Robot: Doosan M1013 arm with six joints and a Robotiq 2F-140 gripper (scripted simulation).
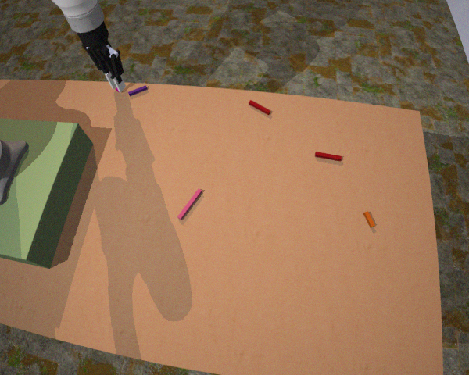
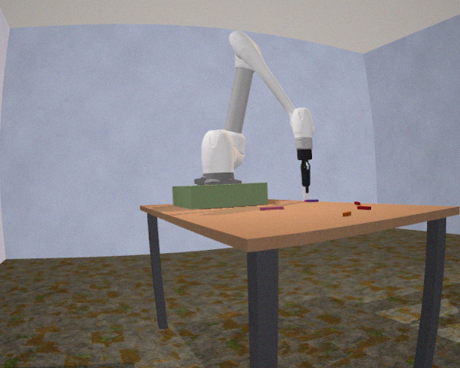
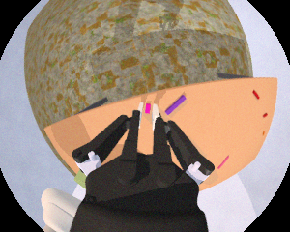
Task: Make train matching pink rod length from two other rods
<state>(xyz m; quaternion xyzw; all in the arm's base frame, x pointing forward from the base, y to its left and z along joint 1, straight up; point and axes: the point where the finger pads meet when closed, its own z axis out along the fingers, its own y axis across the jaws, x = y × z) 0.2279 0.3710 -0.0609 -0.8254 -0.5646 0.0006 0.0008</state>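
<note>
My hand is 4 cm above the magenta rod. Also, from my hand: purple rod (7 cm ahead, 1 cm to the right, 4 cm below); then orange rod (75 cm ahead, 35 cm to the right, 4 cm below); then pink rod (31 cm ahead, 36 cm to the right, 4 cm below).
</note>
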